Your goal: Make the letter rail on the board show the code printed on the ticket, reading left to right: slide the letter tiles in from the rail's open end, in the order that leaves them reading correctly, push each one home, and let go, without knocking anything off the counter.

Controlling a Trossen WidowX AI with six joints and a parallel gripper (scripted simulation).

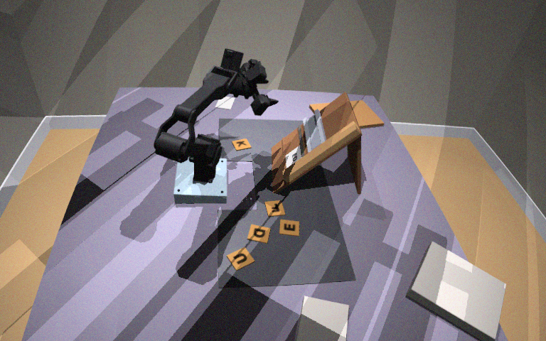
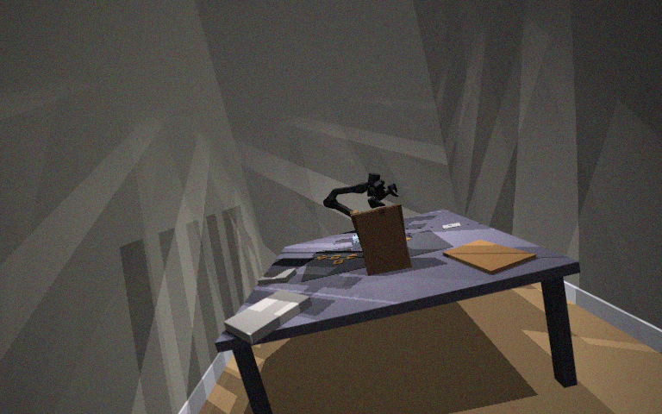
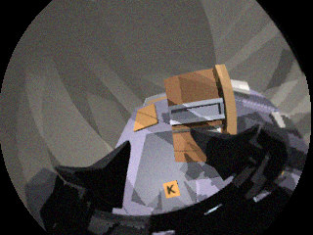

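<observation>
My gripper tip is now 180 mm above the white ticket, 120 mm to the left of it and 100 mm short of it. From my gripper tip the other things lie so: white card (320 mm to the left, 260 mm below, 200 mm behind); flat wooden slab (370 mm ahead, 320 mm to the left, 250 mm below); dark grey mat (260 mm below, 170 mm to the right, 10 mm ahead).
</observation>
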